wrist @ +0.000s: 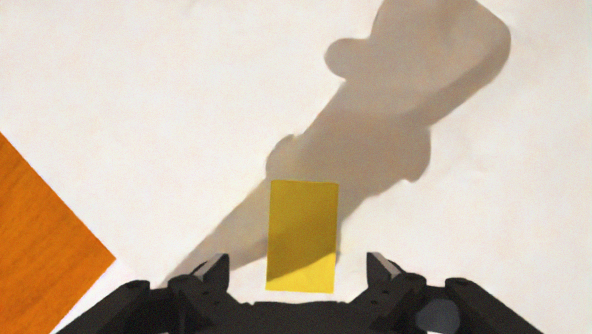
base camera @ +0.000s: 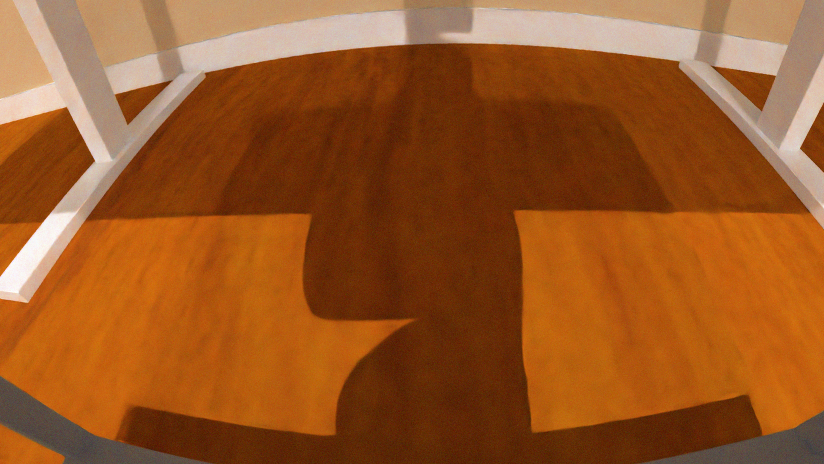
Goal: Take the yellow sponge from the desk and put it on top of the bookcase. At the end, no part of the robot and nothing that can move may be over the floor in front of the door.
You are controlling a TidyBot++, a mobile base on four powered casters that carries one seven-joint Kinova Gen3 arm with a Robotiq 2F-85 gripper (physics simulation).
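Places are measured from the arm's base along level axes (x ahead, y left, z up), in metres.
Where they show: gripper, fingertip midpoint: [wrist: 297,268].
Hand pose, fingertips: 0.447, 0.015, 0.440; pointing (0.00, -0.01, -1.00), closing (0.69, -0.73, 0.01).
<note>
After its pixels a point has its place, as x, y, z.
The yellow sponge [wrist: 303,232] @(0.454, 0.015, 0.368) lies flat on the white desk top [wrist: 125,90] @(0.427, 0.265, 0.323) in the wrist view, its long side running up and down the picture. My gripper [wrist: 297,268] @(0.447, 0.015, 0.440) is open above the desk, with one finger to the left of the sponge's lower part and one to the right, as seen from above. The fingers are apart from the sponge, and their exact height over it cannot be told. In the base camera view the desk's white legs [base camera: 86,86] @(0.660, 0.590, -0.223) [base camera: 792,86] @(0.631, -0.604, -0.266) stand at left and right. The bookcase and the door do not show in either view.
White foot bars [base camera: 57,230] [base camera: 743,121] @(0.699, -0.591, -0.376) of the desk lie on the wooden floor [base camera: 190,299] @(0.353, 0.276, -0.397) at both sides. The wall with its white baseboard [base camera: 299,37] @(1.057, 0.304, -0.349) is behind. A desk corner shows at the left of the wrist view, with wooden floor [wrist: 45,250] @(-0.468, 0.625, -0.397) past it.
</note>
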